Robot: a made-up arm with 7 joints. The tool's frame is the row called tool. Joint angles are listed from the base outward.
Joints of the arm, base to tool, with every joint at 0 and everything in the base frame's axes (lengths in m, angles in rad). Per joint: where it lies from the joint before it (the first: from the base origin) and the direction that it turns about. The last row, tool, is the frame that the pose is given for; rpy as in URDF.
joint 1: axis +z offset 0 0 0.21
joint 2: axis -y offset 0 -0.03 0.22
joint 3: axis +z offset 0 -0.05 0.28
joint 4: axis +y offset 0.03 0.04 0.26
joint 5: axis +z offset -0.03 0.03 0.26
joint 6: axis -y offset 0 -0.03 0.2
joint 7: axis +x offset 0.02 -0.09 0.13
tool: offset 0 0 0 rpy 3.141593 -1.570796 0
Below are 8 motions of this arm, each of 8 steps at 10 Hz.
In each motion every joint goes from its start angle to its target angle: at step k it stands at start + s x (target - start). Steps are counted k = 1, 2, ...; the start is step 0. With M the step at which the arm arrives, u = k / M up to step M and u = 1 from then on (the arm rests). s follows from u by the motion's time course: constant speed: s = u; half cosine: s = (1 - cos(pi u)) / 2; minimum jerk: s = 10 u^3 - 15 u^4 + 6 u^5.
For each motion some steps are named. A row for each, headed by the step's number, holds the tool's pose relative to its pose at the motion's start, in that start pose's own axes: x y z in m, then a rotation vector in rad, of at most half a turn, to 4 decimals.
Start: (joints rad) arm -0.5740 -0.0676 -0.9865 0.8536 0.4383 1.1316 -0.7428
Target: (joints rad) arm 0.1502 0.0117 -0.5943 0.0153 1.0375 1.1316 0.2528
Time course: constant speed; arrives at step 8
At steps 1, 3, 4, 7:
1: 0.0533 -0.0336 -0.0135 0.1193 0.1712 0.2237
3: 0.1452 -0.0781 -0.0647 0.4329 0.4549 0.6913
4: 0.1816 -0.0875 -0.0981 0.6246 0.5655 0.9282
7: 0.2429 -0.0656 -0.2030 1.3321 0.7650 1.6038

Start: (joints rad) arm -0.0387 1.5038 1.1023 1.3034 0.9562 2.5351 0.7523
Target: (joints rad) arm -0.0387 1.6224 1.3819 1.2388 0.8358 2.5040 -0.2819
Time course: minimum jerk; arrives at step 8
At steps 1, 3, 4, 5, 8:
1: -0.0023 -0.0012 -0.0012 0.0010 -0.0054 -0.0144
3: -0.0389 -0.0218 -0.0228 0.0298 -0.0897 -0.2473
4: -0.0695 -0.0401 -0.0438 0.0733 -0.1560 -0.4486
5: -0.0987 -0.0588 -0.0668 0.1330 -0.2134 -0.6486
8: -0.1325 -0.0820 -0.0976 0.2265 -0.2683 -0.8905

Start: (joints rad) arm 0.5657 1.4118 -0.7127 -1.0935 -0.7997 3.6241 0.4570
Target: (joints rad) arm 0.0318 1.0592 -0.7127 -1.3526 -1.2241 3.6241 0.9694
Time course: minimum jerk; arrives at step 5
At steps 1, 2, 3, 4, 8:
1: -0.0169 -0.0052 0.0193 0.0085 0.0279 0.0275
2: -0.0826 -0.0238 0.1129 0.0598 0.1476 0.1437
3: -0.1431 -0.0384 0.2581 0.1636 0.2964 0.2873
4: -0.1618 -0.0422 0.3651 0.2554 0.3849 0.3745
8: -0.1631 -0.0425 0.3888 0.2774 0.4025 0.3922

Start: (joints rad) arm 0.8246 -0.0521 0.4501 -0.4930 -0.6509 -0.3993 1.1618
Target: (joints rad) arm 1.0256 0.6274 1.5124 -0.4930 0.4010 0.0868 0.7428
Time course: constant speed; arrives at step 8
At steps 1, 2, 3, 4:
1: 0.0320 0.0142 -0.0428 0.2171 -0.2267 -0.0893
2: 0.0607 0.0306 -0.0845 0.4531 -0.4402 -0.1715
3: 0.0866 0.0494 -0.1255 0.7042 -0.6417 -0.2441
4: 0.1102 0.0710 -0.1664 0.9665 -0.8335 -0.3048

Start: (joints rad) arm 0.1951 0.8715 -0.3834 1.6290 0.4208 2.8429 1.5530
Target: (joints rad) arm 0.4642 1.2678 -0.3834 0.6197 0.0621 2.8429 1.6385
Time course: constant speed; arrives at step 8
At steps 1, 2, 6, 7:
1: -0.0058 -0.0428 0.0472 0.1418 -0.0240 0.0887
2: -0.0040 -0.0943 0.0899 0.2888 -0.0417 0.1661
6: 0.0906 -0.3536 0.1858 0.9153 -0.0461 0.3483
7: 0.1347 -0.4221 0.1849 1.0771 -0.0299 0.3583

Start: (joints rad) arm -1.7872 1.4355 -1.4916 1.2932 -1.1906 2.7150 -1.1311
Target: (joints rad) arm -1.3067 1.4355 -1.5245 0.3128 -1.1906 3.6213 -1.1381
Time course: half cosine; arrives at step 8
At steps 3, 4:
3: -0.0243 -0.0290 -0.0211 -0.3320 0.0959 -0.1362
4: -0.0328 -0.0525 -0.0384 -0.5274 0.1705 -0.2297

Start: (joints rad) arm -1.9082 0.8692 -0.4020 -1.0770 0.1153 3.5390 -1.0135
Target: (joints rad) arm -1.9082 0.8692 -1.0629 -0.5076 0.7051 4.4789 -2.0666
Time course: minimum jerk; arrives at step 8
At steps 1, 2, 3, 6, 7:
1: 0.0032 0.0001 -0.0060 -0.0080 -0.0036 -0.0111
2: 0.0211 0.0017 -0.0380 -0.0487 -0.0255 -0.0754
3: 0.0586 0.0123 -0.0979 -0.1150 -0.0749 -0.2178
6: 0.1785 0.1274 -0.2691 -0.2463 -0.2156 -0.8595
7: 0.1885 0.1510 -0.2866 -0.2630 -0.2221 -0.9576

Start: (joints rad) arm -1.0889 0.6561 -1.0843 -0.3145 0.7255 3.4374 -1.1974
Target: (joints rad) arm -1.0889 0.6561 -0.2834 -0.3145 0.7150 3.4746 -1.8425
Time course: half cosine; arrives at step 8
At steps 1, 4, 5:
1: -0.0004 0.0002 -0.0001 -0.0161 -0.0209 -0.0397
4: -0.0040 0.0028 -0.0015 -0.1693 -0.3048 -0.5207
5: -0.0052 0.0038 -0.0025 -0.2089 -0.4381 -0.7176

